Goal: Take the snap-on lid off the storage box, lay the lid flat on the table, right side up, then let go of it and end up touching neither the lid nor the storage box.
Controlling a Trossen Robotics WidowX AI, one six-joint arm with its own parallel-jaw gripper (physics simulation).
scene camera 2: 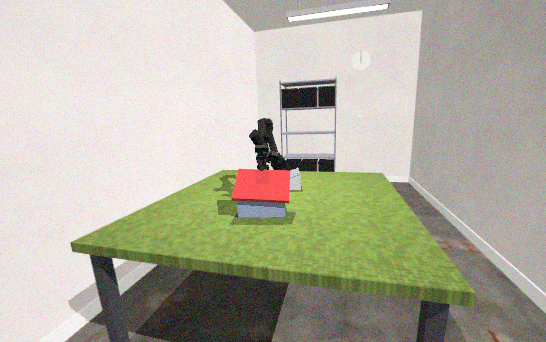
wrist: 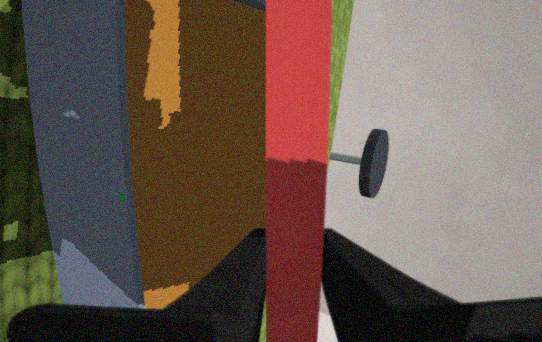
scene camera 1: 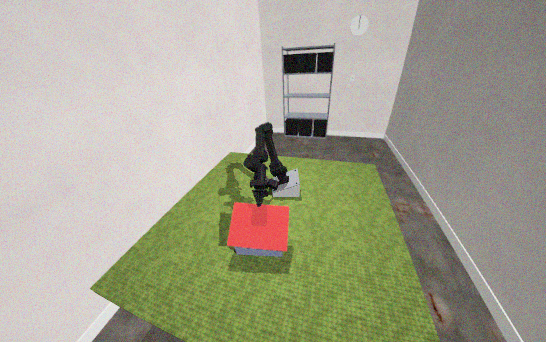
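The flat red lid (scene camera 1: 257,232) (scene camera 2: 261,186) (wrist: 298,80) is tilted above the blue-grey storage box (scene camera 1: 259,251) (scene camera 2: 261,209) (wrist: 80,150). Its far edge, on the arm's side, is raised, and its near edge is low at the box's near side. My gripper (scene camera 1: 259,204) (scene camera 2: 262,169) (wrist: 292,240) is shut on the lid's far edge, with one black finger on each side. In the wrist view a wide brown and orange surface shows between the box wall and the lid's edge. Whether the lid's near edge touches the box is hidden.
The box stands on the green table (scene camera 1: 345,225) (scene camera 2: 350,225). A light grey object (scene camera 1: 292,191) (scene camera 2: 296,181) with a sloped face stands behind, beside the arm. In the wrist view a dark disc (wrist: 374,163) on a thin rod shows against a pale surface. A shelf unit stands at the far wall.
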